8 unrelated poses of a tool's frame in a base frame.
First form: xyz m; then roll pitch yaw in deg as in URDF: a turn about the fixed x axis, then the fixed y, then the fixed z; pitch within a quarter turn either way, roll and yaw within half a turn.
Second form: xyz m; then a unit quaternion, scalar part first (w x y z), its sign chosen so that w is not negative. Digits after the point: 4 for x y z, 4 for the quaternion.
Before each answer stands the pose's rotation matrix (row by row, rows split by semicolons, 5 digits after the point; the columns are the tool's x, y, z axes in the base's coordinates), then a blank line. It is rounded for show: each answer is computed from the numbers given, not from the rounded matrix.
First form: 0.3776 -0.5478 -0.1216 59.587 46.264 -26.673
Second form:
0.61777 0.78405 -0.06029; -0.31034 0.17264 -0.93482; -0.72253 0.59621 0.34997

0.3776 -0.5478 -0.1216 0.7315 0.5232 0.2263 -0.3740
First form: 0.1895 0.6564 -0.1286 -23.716 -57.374 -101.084
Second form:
-0.10365 0.83335 0.54294; -0.52910 -0.50843 0.67938; 0.84221 -0.21685 0.49362

0.1895 0.6564 -0.1286 0.4695 -0.4773 -0.1594 -0.7256
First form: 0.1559 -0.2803 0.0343 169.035 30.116 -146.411
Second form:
-0.72058 -0.62263 0.30511; -0.47855 0.76502 0.43097; -0.50175 0.16453 -0.84922

0.1559 -0.2803 0.0343 0.2209 -0.3015 0.9131 0.1630
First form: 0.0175 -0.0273 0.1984 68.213 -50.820 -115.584
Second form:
-0.27281 0.64560 -0.71328; -0.56982 0.48894 0.66049; 0.77517 0.58663 0.23448

0.0175 -0.0273 0.1984 0.6022 -0.0307 -0.6179 -0.5046
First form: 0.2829 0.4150 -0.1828 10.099 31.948 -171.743
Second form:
-0.83973 0.04956 -0.54073; -0.12186 -0.98763 0.09872; -0.52915 0.14879 0.83538

0.2829 0.4150 -0.1828 0.0448 0.2795 -0.0647 -0.9569
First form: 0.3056 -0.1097 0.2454 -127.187 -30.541 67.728
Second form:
0.32642 0.71276 -0.62083; 0.79701 0.14555 0.58616; 0.50815 -0.68614 -0.52056

0.3056 -0.1097 0.2454 0.4877 -0.6522 -0.5787 0.0432
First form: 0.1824 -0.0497 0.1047 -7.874 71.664 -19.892
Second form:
0.29582 0.21476 0.93079; -0.10704 0.97572 -0.19111; -0.94923 -0.04310 0.31162

0.1824 -0.0497 0.1047 0.8036 0.0460 0.5849 -0.1001
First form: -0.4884 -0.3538 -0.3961 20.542 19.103 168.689
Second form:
-0.92658 -0.29627 -0.23168; 0.18533 -0.89570 0.40419; -0.32727 0.33157 0.88485

-0.4884 -0.3538 -0.3961 0.1251 -0.1452 0.1911 0.9627
